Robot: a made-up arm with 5 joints.
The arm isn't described. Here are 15 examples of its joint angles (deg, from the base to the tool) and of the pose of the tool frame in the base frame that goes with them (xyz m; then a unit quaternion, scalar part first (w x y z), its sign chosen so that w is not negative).
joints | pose
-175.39 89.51 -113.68 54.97 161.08 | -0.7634 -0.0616 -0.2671 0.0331 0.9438 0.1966 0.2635
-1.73 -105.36 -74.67 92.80 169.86 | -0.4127 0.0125 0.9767 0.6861 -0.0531 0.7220 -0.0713
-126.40 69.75 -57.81 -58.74 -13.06 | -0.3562 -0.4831 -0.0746 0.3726 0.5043 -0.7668 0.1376
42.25 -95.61 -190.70 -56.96 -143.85 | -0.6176 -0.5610 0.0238 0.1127 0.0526 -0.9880 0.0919
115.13 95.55 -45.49 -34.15 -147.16 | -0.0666 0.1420 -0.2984 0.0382 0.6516 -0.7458 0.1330
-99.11 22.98 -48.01 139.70 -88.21 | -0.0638 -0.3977 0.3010 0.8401 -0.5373 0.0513 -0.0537
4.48 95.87 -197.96 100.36 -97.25 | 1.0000 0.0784 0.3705 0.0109 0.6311 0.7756 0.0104
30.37 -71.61 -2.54 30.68 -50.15 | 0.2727 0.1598 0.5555 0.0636 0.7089 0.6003 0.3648
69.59 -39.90 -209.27 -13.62 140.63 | -0.3068 -0.8245 0.7654 0.7242 0.5382 -0.3842 0.1956
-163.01 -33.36 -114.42 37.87 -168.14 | -0.0938 -0.0286 1.4393 0.2039 0.5736 0.0257 -0.7929
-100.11 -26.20 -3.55 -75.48 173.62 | -0.0600 -0.3366 0.5580 0.4755 0.4431 0.4151 -0.6366
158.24 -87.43 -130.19 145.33 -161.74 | 0.6259 -0.2498 0.8940 0.0180 -0.7588 0.2763 0.5896
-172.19 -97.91 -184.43 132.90 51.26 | 0.9260 0.1270 0.3594 0.8393 -0.0975 -0.2448 0.4755
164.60 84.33 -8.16 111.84 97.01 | 0.1222 -0.0336 0.2677 0.7551 -0.0580 -0.0388 0.6519
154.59 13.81 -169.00 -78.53 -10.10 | -0.1117 0.0530 1.3063 0.8496 0.0602 0.4478 -0.2720
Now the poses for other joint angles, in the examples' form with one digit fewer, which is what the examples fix.
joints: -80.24 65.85 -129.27 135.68 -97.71
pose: 0.143 -0.830 0.235 0.590 -0.798 -0.123 0.011
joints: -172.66 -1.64 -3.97 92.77 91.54
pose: -0.108 -0.014 0.213 0.448 0.486 0.537 0.524
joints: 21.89 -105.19 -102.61 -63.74 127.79
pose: -0.840 -0.337 0.661 0.673 0.432 -0.572 -0.182
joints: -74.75 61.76 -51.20 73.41 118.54
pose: 0.082 -0.302 -0.117 0.249 -0.086 -0.738 -0.621
